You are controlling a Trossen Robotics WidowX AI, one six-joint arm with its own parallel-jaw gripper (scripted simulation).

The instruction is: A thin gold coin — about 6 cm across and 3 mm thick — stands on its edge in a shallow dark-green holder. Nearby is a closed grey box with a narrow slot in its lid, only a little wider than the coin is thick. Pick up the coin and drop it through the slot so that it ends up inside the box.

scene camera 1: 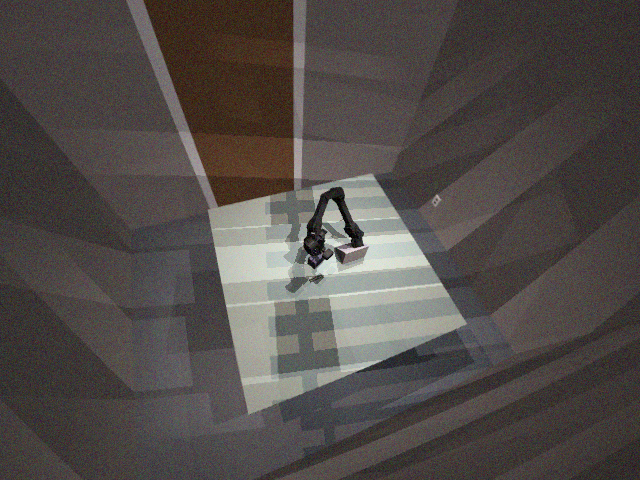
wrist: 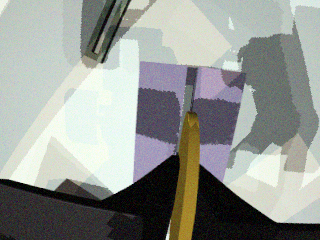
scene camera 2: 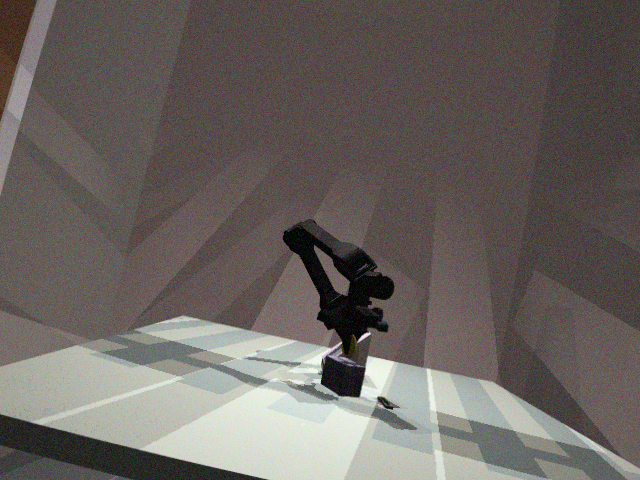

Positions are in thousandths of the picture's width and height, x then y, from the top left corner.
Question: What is my gripper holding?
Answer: A gold coin.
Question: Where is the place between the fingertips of my gripper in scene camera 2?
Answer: At 543,739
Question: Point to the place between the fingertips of my gripper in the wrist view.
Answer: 564,685
